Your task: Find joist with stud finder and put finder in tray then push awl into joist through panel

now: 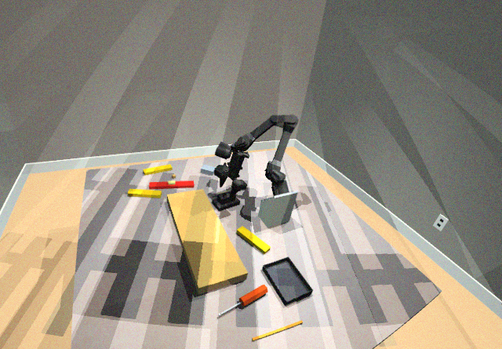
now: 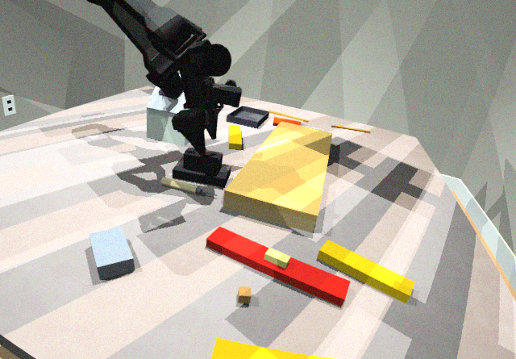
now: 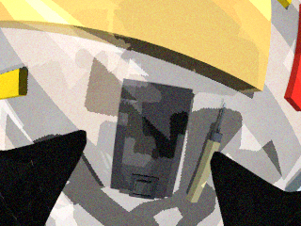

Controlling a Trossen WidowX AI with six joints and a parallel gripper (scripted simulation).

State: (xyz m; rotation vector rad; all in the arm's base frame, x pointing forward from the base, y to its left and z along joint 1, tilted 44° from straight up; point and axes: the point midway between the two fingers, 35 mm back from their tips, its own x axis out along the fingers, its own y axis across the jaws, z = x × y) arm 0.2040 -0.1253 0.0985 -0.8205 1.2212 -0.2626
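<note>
Right now the stud finder is 2 cm behind my gripper tip, 1 cm to the right of it and 3 cm below it. From my gripper tip the other things lie so: awl 1 cm ahead, 7 cm to the right, 7 cm below; red level 23 cm ahead, 20 cm to the right, 6 cm below; grey-blue block 1 cm ahead, 31 cm to the right, 6 cm below.
</note>
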